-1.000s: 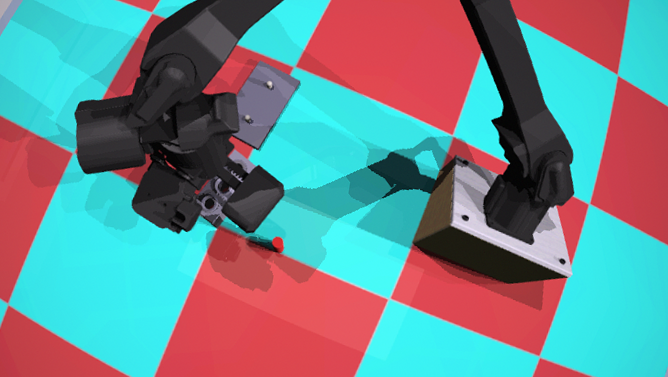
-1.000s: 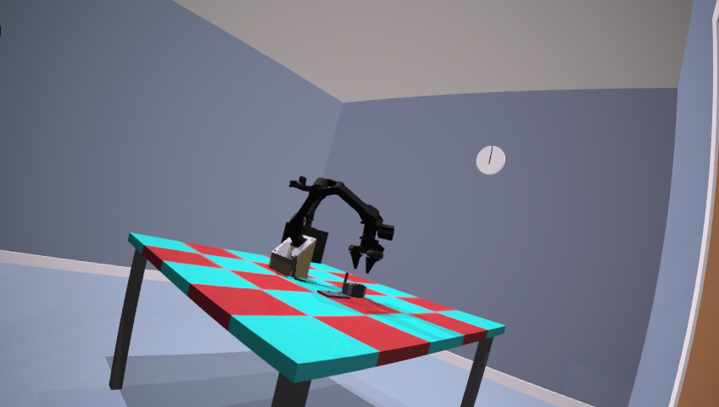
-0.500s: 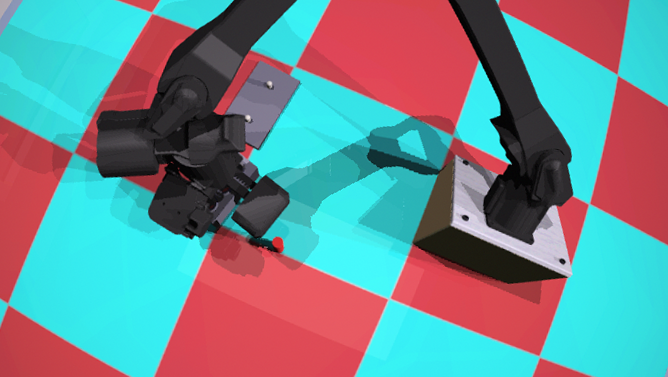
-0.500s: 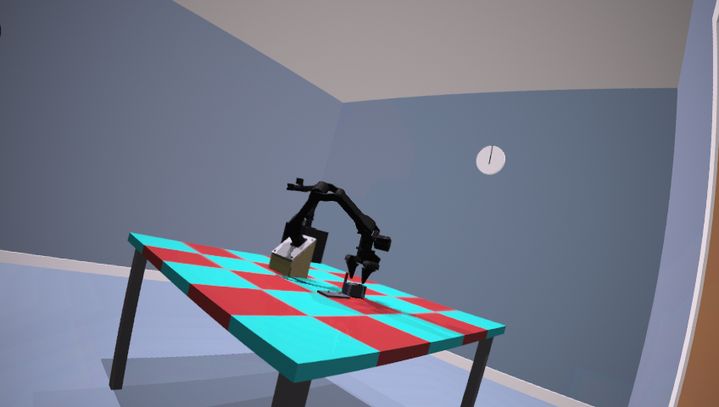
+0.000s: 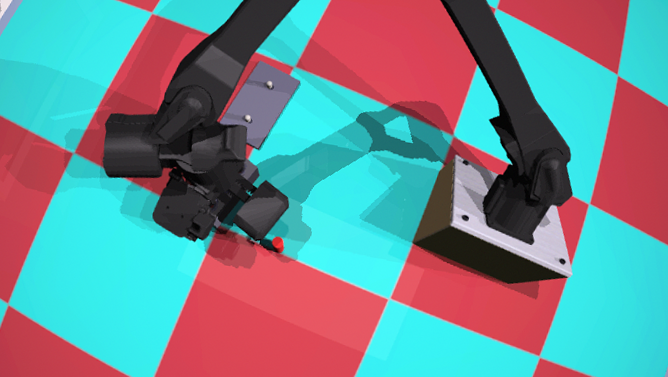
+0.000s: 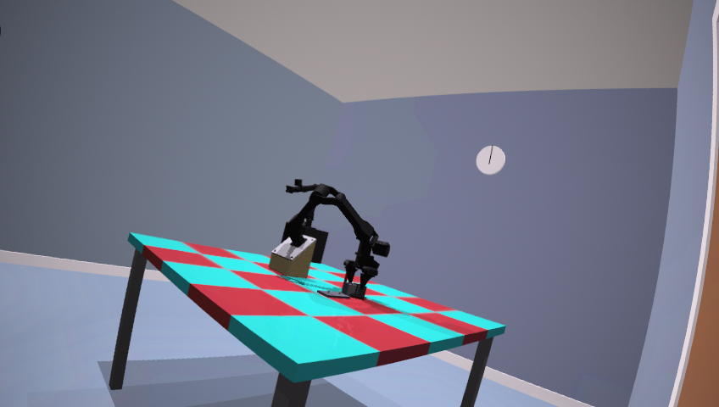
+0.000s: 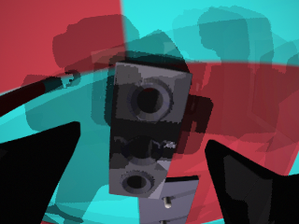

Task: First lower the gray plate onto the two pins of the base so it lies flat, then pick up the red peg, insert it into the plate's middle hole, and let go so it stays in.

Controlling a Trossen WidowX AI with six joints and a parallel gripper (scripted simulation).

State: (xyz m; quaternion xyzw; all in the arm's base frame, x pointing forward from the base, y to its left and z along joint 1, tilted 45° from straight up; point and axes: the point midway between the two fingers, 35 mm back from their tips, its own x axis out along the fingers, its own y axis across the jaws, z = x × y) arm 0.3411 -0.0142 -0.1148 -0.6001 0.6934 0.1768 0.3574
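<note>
My gripper tip is right at the gray plate. The rest, counted from my gripper tip: dark base: 14 cm to the right, 3 cm below, 1 cm ahead; then red peg: 10 cm behind, 4 cm to the left.
</note>
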